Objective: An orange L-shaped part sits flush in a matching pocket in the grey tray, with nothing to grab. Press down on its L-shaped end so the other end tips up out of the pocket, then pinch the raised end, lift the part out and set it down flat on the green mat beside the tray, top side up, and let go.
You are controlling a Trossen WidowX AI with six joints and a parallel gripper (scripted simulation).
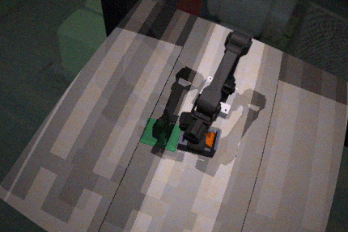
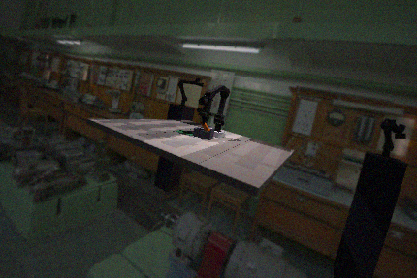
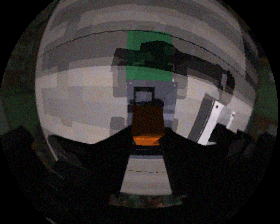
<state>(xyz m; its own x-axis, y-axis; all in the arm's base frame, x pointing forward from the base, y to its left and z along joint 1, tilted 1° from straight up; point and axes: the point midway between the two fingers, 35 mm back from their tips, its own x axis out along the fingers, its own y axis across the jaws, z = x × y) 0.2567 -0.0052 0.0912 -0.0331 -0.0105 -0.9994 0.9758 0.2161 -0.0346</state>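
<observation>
The green mat is 14 cm to the right of my gripper tip, 12 cm below it and 2 cm ahead of it. Also, from my gripper tip: orange L-shaped part 3 cm to the left, 3 cm below, 2 cm behind.
</observation>
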